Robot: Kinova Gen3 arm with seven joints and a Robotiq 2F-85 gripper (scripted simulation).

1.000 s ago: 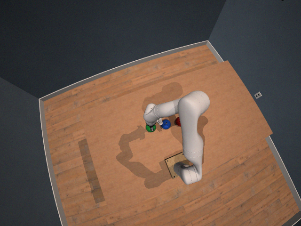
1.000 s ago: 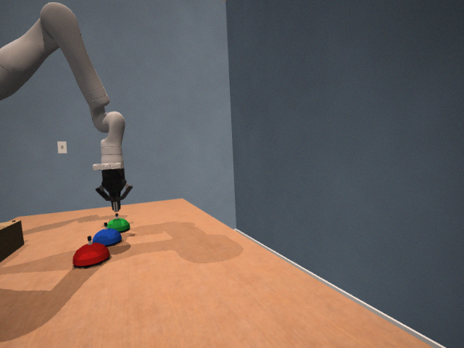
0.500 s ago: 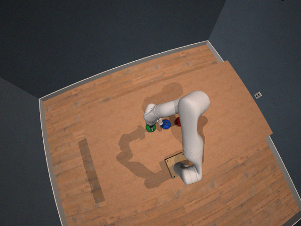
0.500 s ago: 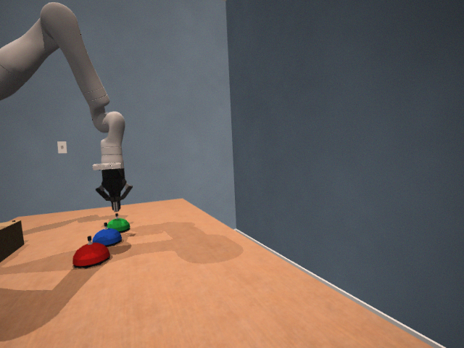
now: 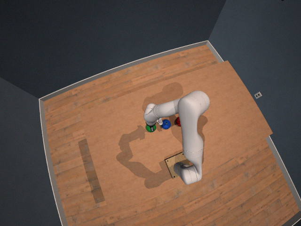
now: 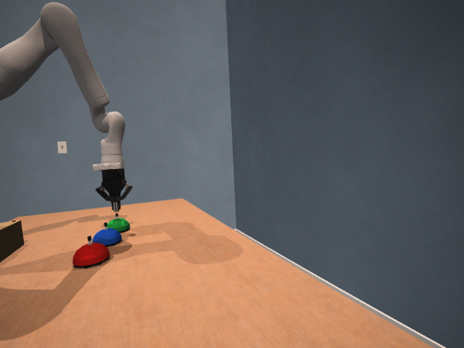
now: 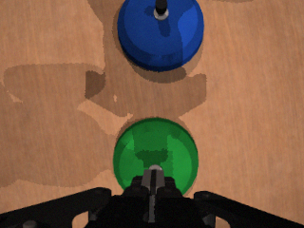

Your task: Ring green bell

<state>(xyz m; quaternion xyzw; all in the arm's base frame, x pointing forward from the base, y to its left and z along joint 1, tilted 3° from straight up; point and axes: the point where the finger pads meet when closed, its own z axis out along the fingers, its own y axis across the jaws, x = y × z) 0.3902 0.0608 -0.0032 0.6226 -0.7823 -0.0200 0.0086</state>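
My gripper is now 5 cm above the green bell. Also, from my hand: red bell 6 cm behind, 25 cm to the right, 5 cm below; then blue bell 3 cm behind, 13 cm to the right, 5 cm below.
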